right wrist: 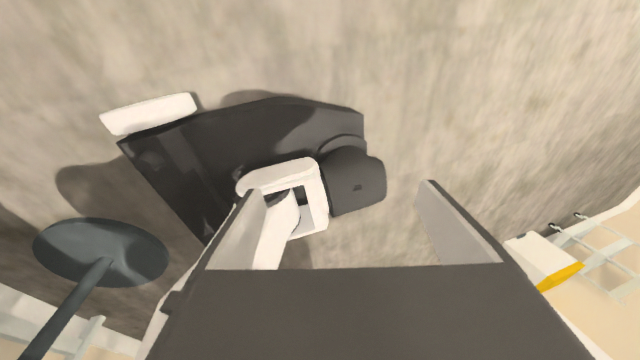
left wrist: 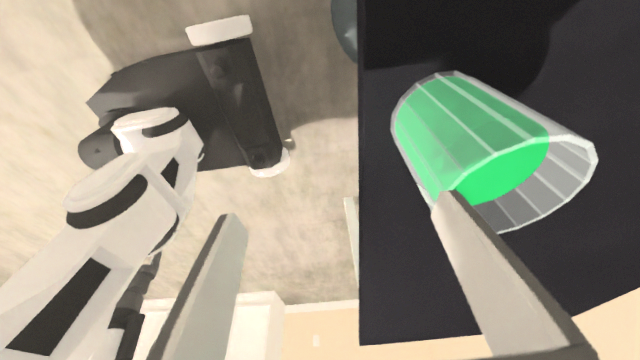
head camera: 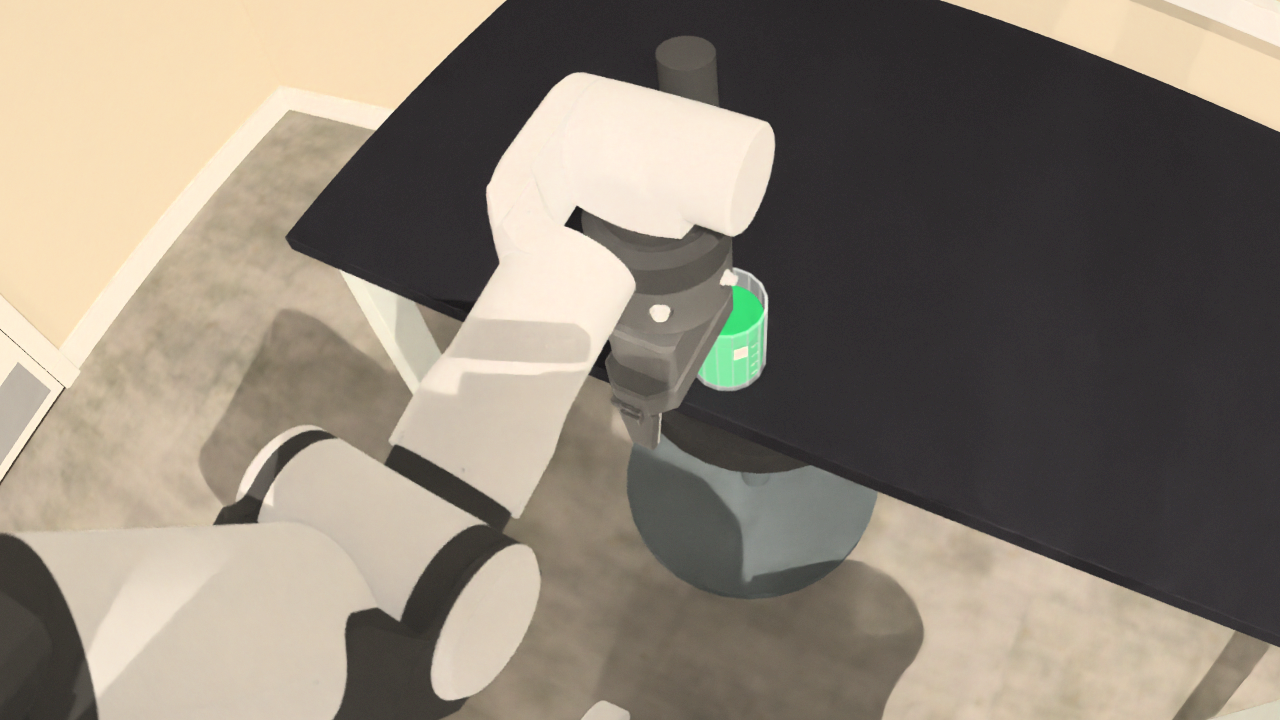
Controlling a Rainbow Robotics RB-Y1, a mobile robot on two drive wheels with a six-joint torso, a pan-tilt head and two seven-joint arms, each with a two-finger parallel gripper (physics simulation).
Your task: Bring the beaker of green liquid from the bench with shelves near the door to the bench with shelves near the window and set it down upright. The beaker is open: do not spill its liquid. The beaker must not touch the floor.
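The open beaker of green liquid point(head camera: 735, 349) point(left wrist: 470, 130) stands upright on the black bench top point(head camera: 984, 268) point(left wrist: 400, 290), close to its front edge. My left gripper point(head camera: 646, 429) point(left wrist: 336, 214) is open and empty, beside the beaker at the bench's front edge. In the left wrist view its right-hand finger overlaps the beaker's lower left side, while the other finger is over the floor; whether the near finger touches the glass cannot be told. In the head camera my left wrist hides part of the beaker. My right gripper point(right wrist: 338, 195) is open and empty, above the floor.
A stool with a round grey base point(head camera: 778, 537) point(right wrist: 65, 245) stands partly under the bench's front edge. A pale bench leg point(head camera: 389, 331) is at the left. My mobile base point(left wrist: 175, 85) point(right wrist: 240, 135) is on the floor. A white and yellow object point(right wrist: 542, 255) shows at the right.
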